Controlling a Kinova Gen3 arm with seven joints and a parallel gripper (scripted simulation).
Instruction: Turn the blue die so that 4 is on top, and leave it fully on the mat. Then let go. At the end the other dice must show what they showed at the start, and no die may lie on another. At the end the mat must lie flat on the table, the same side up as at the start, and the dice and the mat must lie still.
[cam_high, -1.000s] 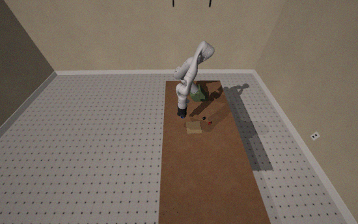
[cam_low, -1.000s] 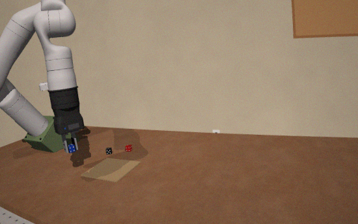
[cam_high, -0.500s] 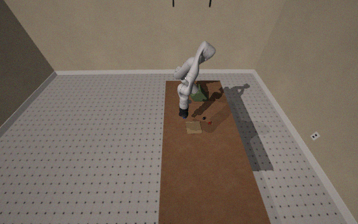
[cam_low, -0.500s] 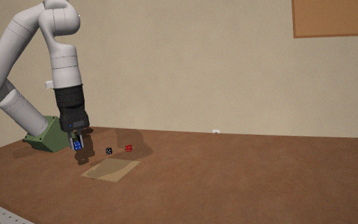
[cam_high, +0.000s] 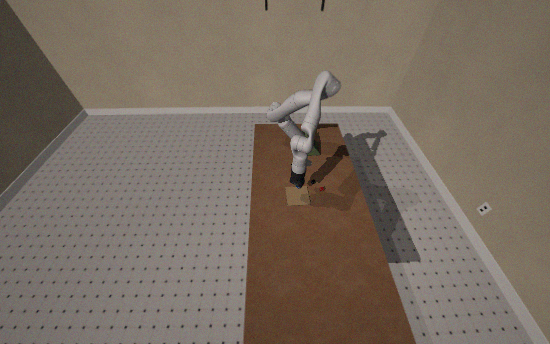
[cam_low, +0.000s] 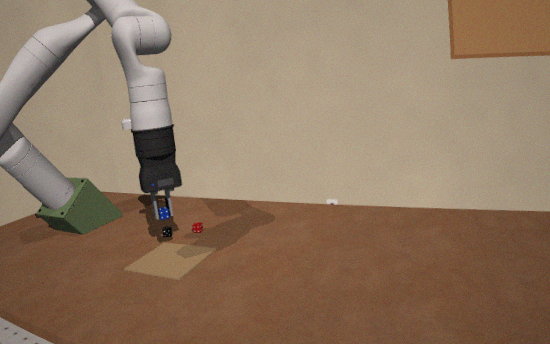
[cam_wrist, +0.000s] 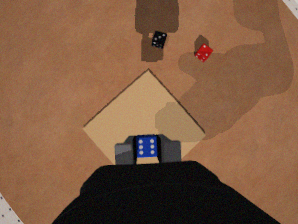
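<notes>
The tan mat is 11 cm below my hand and 1 cm to the left of it. Round my hand: red die 17 cm to the left, 11 cm below, 2 cm behind; then blue die 1 cm below; then black die 13 cm to the left, 11 cm below, 9 cm behind.
</notes>
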